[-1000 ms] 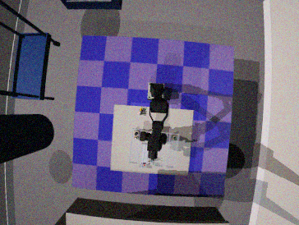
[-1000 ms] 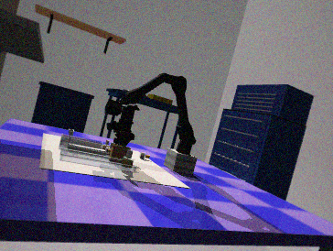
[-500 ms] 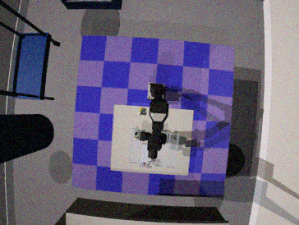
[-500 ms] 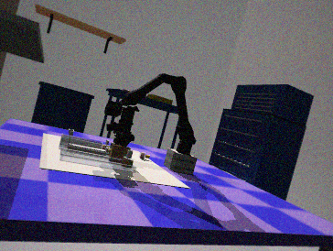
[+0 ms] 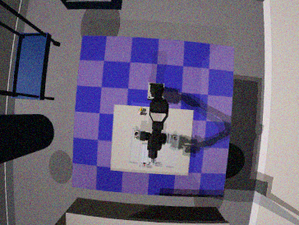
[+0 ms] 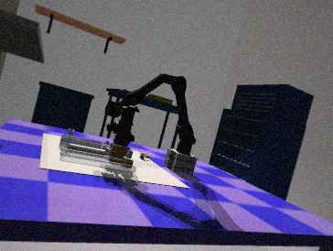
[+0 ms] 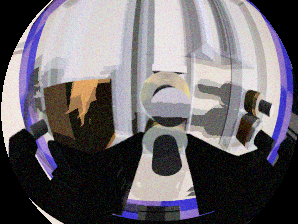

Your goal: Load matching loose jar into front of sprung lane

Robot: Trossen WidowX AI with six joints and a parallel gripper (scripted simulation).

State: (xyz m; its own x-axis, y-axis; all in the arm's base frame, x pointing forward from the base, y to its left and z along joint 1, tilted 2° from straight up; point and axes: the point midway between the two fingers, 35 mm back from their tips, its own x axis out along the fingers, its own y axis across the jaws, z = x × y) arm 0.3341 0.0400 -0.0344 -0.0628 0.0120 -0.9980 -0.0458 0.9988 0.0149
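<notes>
Right now my gripper tip is 1 cm short of the brown box, 8 cm to the right of it and 1 cm below it.
</notes>
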